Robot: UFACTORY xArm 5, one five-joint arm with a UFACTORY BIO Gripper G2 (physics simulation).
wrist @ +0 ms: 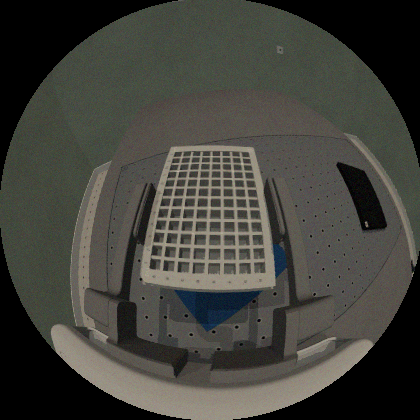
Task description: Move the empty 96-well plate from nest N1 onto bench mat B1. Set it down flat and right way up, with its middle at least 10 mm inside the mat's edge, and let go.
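Frame: origin at the arm's base, x ahead, y left, z up, level; millimetres.
Where they show: hand, its tool point: point(207, 210).
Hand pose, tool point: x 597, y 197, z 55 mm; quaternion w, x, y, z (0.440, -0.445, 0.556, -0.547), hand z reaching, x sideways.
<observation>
After its pixels a point has its place.
The white 96-well plate point(212, 220) {x 592, y 195, z 50 mm} is right way up between the two fingers, its grid of square wells facing the camera. My gripper point(210, 209) {x 597, y 197, z 55 mm} is shut on its two long sides. The blue bench mat B1 point(207, 311) {x 528, y 220, z -31 mm} lies below the plate, turned at an angle to it. One mat corner shows past the plate's near edge and another part shows at its right; the plate hides the rest. The plate looks held above the mat, but the exact gap cannot be told. The black nest N1 point(363, 197) {x 596, y -110, z -22 mm} is at the right, with no plate in it.
The grey perforated bench board point(320, 185) {x 653, y -5, z -33 mm} lies under the mat and the nest. A pale raised edge strip point(89, 240) runs along the left side, and another pale edge point(387, 182) {x 611, y -414, z -44 mm} runs along the far right. Green floor shows beyond the bench.
</observation>
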